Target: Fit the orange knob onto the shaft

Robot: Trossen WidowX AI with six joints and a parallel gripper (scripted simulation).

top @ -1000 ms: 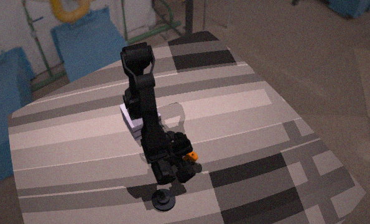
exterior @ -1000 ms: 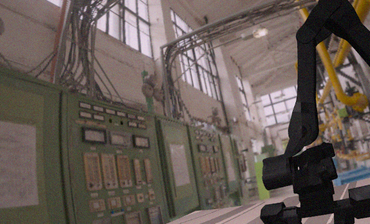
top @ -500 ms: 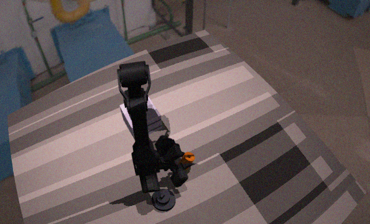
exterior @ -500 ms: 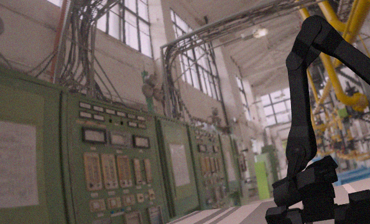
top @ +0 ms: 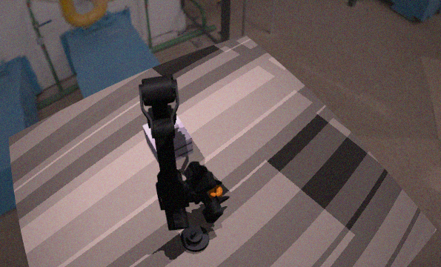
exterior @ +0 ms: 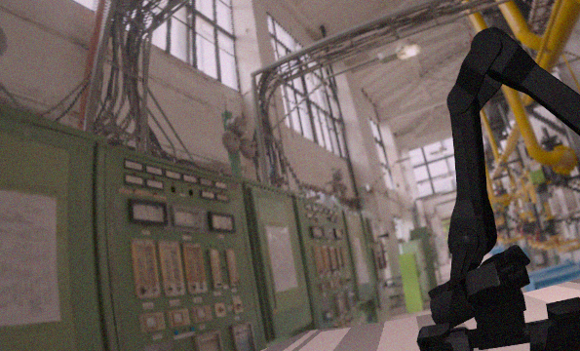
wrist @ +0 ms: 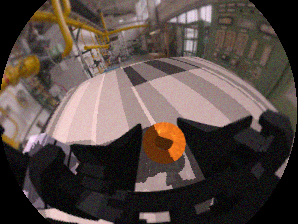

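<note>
Now: gripper tip 30 mm to the left of the orange knob and 10 mm above it. Also, from my gripper tip: round pedestal (150 mm to the right, 100 mm ahead, 10 mm below).
</note>
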